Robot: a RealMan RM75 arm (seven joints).
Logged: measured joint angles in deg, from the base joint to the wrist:
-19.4 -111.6 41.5 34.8 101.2 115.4 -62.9
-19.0 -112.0 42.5 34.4 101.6 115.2 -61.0
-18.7 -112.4 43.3 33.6 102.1 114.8 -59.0
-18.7 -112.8 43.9 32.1 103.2 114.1 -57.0
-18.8 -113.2 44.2 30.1 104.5 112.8 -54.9
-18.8 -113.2 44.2 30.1 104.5 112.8 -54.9
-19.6 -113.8 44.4 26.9 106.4 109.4 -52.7
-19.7 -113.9 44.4 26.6 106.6 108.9 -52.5
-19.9 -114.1 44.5 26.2 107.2 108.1 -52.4
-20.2 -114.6 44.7 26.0 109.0 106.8 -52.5
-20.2 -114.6 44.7 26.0 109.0 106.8 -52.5
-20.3 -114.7 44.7 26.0 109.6 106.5 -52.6
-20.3 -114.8 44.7 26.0 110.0 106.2 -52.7
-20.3 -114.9 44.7 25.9 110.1 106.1 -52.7
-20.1 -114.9 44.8 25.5 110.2 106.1 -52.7
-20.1 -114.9 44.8 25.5 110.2 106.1 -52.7
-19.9 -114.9 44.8 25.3 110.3 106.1 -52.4
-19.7 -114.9 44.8 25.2 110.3 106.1 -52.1
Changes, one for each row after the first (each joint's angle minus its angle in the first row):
0.4 -0.4 1.0 -0.4 0.4 -0.2 1.9
0.7 -0.8 1.8 -1.2 0.9 -0.6 3.9
0.7 -1.2 2.4 -2.7 2.0 -1.3 5.9
0.6 -1.6 2.7 -4.7 3.3 -2.6 8.0
0.6 -1.6 2.7 -4.7 3.3 -2.6 8.0
-0.2 -2.2 2.9 -7.9 5.2 -6.0 10.2
-0.3 -2.3 2.9 -8.2 5.4 -6.5 10.4
-0.5 -2.5 3.0 -8.6 6.0 -7.3 10.5
-0.8 -3.0 3.2 -8.8 7.8 -8.6 10.4
-0.8 -3.0 3.2 -8.8 7.8 -8.6 10.4
-0.9 -3.1 3.2 -8.8 8.4 -8.9 10.3
-0.9 -3.2 3.2 -8.8 8.8 -9.2 10.2
-0.9 -3.3 3.2 -8.9 8.9 -9.3 10.2
-0.7 -3.3 3.3 -9.3 9.0 -9.3 10.2
-0.7 -3.3 3.3 -9.3 9.0 -9.3 10.2
-0.5 -3.3 3.3 -9.5 9.1 -9.3 10.5
-0.3 -3.3 3.3 -9.6 9.1 -9.3 10.8

